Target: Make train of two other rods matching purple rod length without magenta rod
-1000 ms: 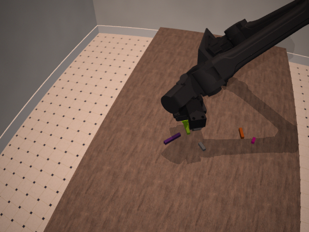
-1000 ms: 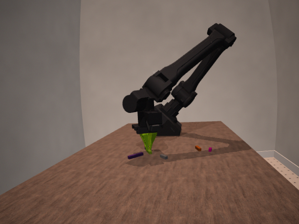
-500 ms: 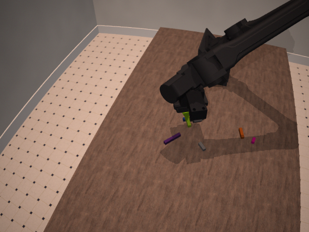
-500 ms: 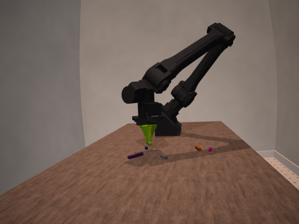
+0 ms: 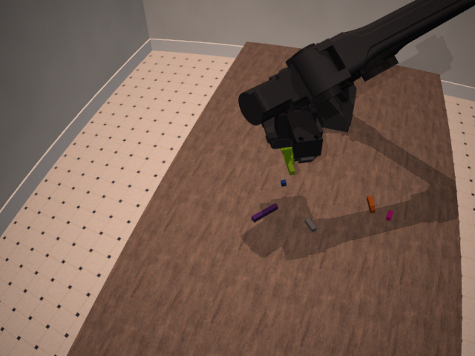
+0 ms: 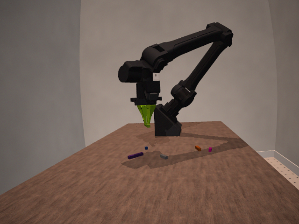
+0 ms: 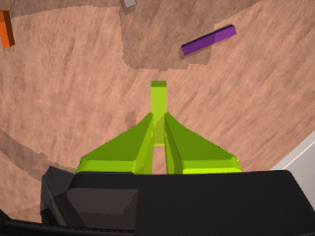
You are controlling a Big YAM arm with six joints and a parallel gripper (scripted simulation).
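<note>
The lime rod lies 10 mm below my hand. Round my hand: grey rod 110 mm below, 70 mm ahead, 60 mm to the left; then blue rod 110 mm below, 30 mm behind, 10 mm to the right; then purple rod 110 mm below, 60 mm ahead, 40 mm to the right.
</note>
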